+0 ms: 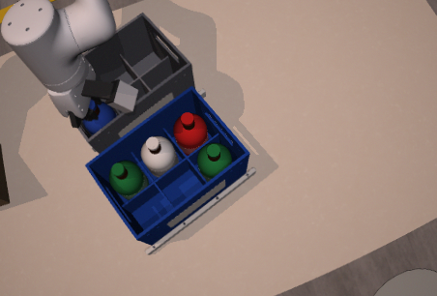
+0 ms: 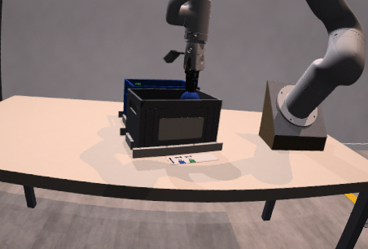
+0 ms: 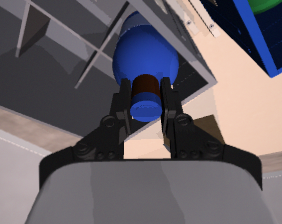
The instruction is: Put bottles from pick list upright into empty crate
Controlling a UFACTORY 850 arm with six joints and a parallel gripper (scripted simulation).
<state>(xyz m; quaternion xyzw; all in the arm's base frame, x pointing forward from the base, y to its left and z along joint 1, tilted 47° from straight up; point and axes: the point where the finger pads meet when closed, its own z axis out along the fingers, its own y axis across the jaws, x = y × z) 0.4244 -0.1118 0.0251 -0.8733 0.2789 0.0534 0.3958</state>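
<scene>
Now: hand 70 mm above the blue-label bottle. From my hand the other things lie so: white bottle (120 mm below, 110 mm to the right, 90 mm ahead); blue crate (160 mm to the right, 120 mm below, 100 mm ahead); grey crate (120 mm below, 70 mm ahead, 60 mm to the left).
</scene>
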